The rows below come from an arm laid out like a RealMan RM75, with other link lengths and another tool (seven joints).
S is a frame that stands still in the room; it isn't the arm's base.
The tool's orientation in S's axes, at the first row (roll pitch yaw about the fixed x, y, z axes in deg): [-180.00 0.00 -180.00]
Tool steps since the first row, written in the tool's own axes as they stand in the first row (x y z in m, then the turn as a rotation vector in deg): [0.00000 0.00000 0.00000 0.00 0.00 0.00]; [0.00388 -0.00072 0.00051 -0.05 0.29 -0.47]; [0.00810 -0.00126 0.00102 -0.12 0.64 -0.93]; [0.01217 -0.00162 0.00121 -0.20 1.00 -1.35]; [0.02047 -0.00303 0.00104 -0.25 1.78 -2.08]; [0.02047 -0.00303 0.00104 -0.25 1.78 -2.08]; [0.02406 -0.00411 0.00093 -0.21 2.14 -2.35]
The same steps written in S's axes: [0.00000 0.00000 0.00000 0.00 0.00 0.00]; [-0.00388 -0.00072 -0.00051 0.05 0.29 0.47]; [-0.00810 -0.00126 -0.00102 0.12 0.64 0.93]; [-0.01217 -0.00162 -0.00121 0.20 1.00 1.35]; [-0.02047 -0.00303 -0.00104 0.25 1.78 2.08]; [-0.02047 -0.00303 -0.00104 0.25 1.78 2.08]; [-0.02406 -0.00411 -0.00093 0.21 2.14 2.35]
